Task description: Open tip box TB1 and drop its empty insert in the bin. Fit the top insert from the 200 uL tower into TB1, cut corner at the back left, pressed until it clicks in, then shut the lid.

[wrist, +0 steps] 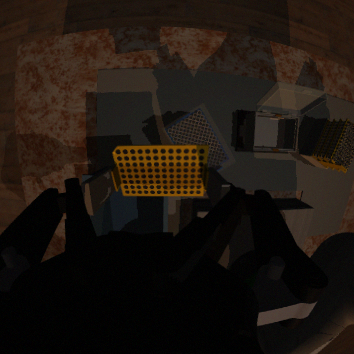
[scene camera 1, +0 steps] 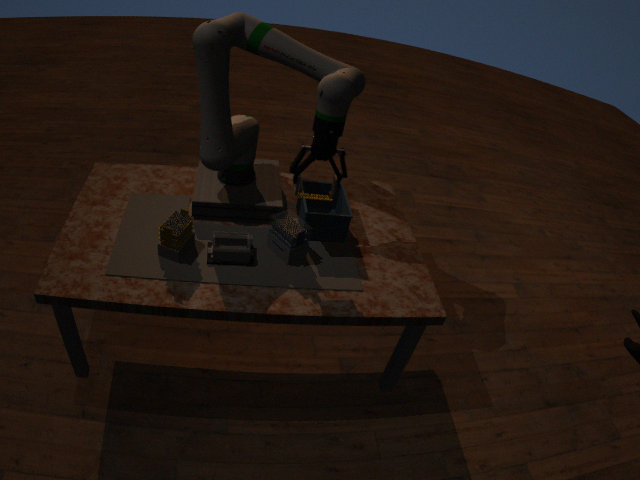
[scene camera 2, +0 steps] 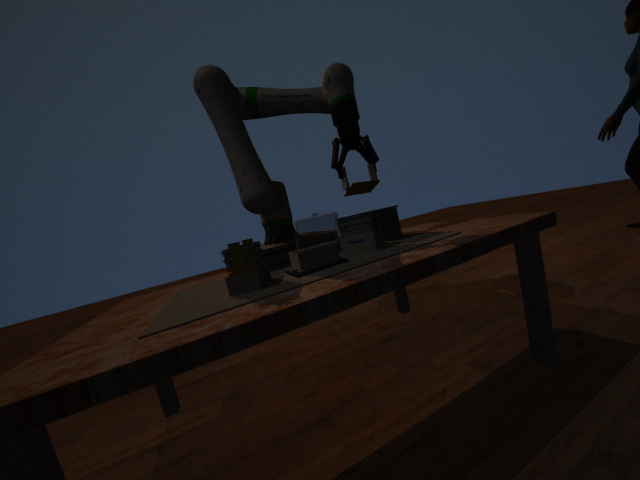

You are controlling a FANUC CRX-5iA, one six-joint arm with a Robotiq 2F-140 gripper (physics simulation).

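My gripper (scene camera 1: 316, 190) (scene camera 2: 359, 180) (wrist: 159, 178) is shut on the empty yellow insert (scene camera 1: 316, 196) (scene camera 2: 361, 187) (wrist: 161, 171), held about level by its two short ends. It hangs above the blue-grey bin (scene camera 1: 329, 225) (scene camera 2: 388, 222) (wrist: 120, 215); scene camera 2 shows a gap between the insert and the bin's rim. Tip box TB1 (scene camera 1: 231, 252) (scene camera 2: 316, 257) stands on the mat with its clear lid (scene camera 2: 316, 228) (wrist: 290, 97) raised; no insert shows inside it. The yellow tower (scene camera 1: 176, 229) (scene camera 2: 242, 259) (wrist: 336, 145), with tips in its top insert, stands left of TB1 in scene camera 1.
A blue tower (scene camera 1: 289, 232) (scene camera 2: 358, 232) (wrist: 199, 132) stands between TB1 and the bin. The arm's base block (scene camera 1: 235, 197) is behind TB1. A grey mat (scene camera 1: 136, 258) (scene camera 2: 191, 310) lies under the boxes. A person (scene camera 2: 631, 82) stands beyond the table at the right.
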